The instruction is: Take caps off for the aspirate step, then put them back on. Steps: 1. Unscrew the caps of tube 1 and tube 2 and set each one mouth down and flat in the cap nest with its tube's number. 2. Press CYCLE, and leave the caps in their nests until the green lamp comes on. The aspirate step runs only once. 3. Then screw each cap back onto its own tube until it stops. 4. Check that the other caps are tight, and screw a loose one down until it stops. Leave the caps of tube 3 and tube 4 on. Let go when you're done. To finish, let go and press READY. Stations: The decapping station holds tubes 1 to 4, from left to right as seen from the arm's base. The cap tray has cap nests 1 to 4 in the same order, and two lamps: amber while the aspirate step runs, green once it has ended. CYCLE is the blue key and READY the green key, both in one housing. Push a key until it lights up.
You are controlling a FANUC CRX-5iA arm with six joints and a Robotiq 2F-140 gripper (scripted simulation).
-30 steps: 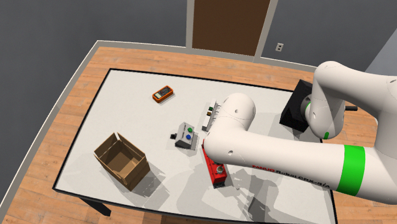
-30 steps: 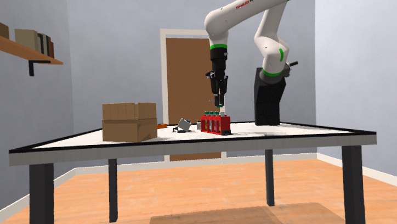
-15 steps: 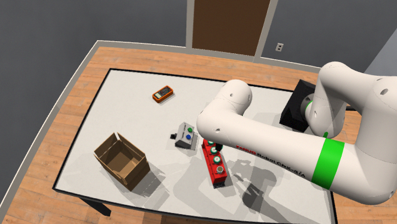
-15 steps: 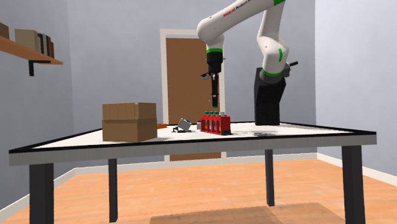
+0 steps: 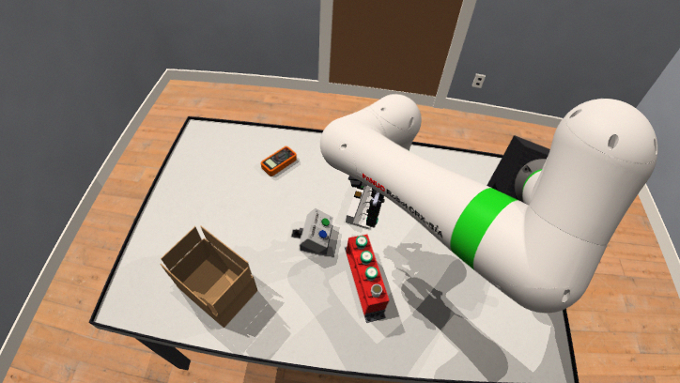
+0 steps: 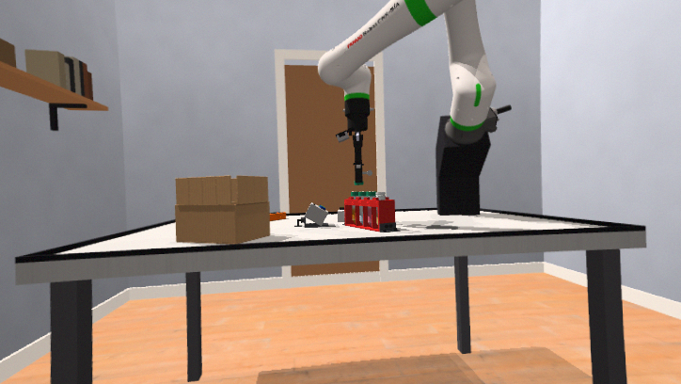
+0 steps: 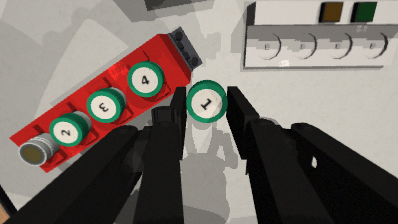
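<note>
Right now my hand is 150 mm to the right of the cap 2, 70 mm above it and 30 mm past it. The rest, counted from my hand: cap 1: 30 mm below; cap 3: 100 mm to the left, 70 mm below, 10 mm behind; cap 4: 70 mm below, 60 mm to the left, 20 mm ahead.
</note>
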